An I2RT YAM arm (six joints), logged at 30 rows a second.
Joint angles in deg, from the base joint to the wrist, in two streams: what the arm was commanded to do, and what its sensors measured. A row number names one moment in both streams.
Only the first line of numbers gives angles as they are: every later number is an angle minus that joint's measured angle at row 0.
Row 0, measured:
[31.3, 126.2, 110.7, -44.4, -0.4, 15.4]
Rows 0 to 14, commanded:
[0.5, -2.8, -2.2, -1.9, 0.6, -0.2]
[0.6, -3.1, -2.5, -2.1, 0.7, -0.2]
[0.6, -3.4, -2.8, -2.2, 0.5, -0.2]
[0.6, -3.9, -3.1, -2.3, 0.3, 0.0]
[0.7, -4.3, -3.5, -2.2, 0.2, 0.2]
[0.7, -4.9, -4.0, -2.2, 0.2, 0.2]
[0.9, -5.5, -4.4, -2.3, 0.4, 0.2]
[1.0, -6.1, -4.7, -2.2, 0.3, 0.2]
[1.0, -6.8, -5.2, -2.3, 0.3, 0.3]
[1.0, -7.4, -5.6, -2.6, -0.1, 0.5]
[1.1, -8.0, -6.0, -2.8, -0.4, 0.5]
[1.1, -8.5, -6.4, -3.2, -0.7, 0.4]
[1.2, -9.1, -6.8, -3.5, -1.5, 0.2]
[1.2, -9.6, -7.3, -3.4, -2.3, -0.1]
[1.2, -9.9, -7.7, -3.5, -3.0, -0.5]
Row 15, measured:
[0.9, -7.2, -6.6, -1.6, -0.8, 0.0]
